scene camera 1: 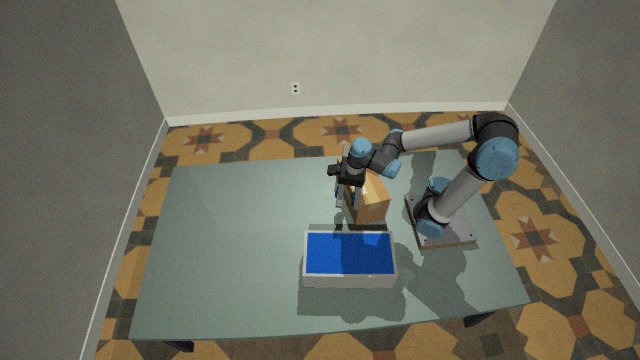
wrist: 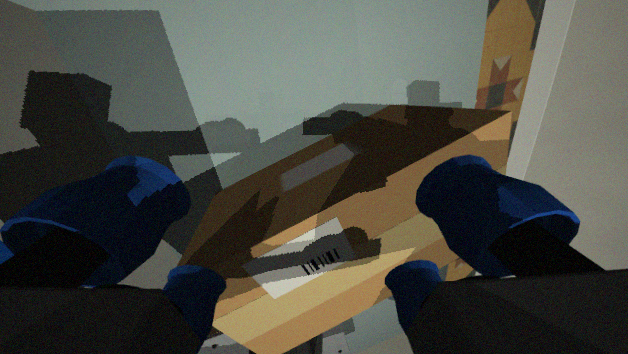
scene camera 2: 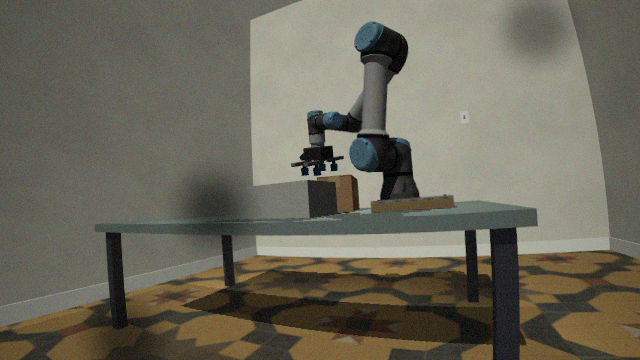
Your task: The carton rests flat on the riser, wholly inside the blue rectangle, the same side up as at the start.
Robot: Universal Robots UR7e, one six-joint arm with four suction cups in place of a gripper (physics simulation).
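Pixels of known places: hand, tool point: (wrist: 306, 244) (scene camera 2: 320, 172); arm's base, link origin: (scene camera 2: 399, 198).
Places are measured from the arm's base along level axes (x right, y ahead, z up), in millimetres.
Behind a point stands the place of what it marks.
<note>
The brown carton (scene camera 1: 372, 212) @[y 272, x -41, z 43 mm] (scene camera 2: 346, 194) @[y 224, x -22, z 33 mm] (wrist: 300, 300) @[y 293, x 30, z 117 mm] stands on the table behind the riser, turned at an angle to it. A white barcode label (wrist: 275, 285) @[y 321, x 11, z 117 mm] is on its top. The riser (scene camera 1: 350, 281) @[y 352, x -367, z 33 mm] (scene camera 2: 285, 200) @[y 267, x -360, z 20 mm] is a pale box; the blue rectangle (scene camera 1: 325, 250) @[y 460, x -268, z 80 mm] covers most of its top, and no carton is on it. My gripper (scene camera 1: 347, 194) @[y 389, x 34, z 147 mm] (scene camera 2: 319, 169) (wrist: 305, 252) @[y 389, x 34, z 147 mm] points down with its four blue cups low above the carton's left part in scene camera 1. A gap shows under the cups in scene camera 2. The suction is open, holding nothing.
The arm's base plate (scene camera 1: 462, 232) @[y -151, x -82, z 0 mm] (scene camera 2: 412, 204) @[y -89, x -139, z -21 mm] is on the table (scene camera 1: 225, 250) @[y 906, x -263, z -40 mm] (scene camera 2: 495, 220) @[y -347, x -401, z -59 mm], right of the carton and riser. The riser's near wall is close to the front of the carton. The table's far edge lies behind the carton.
</note>
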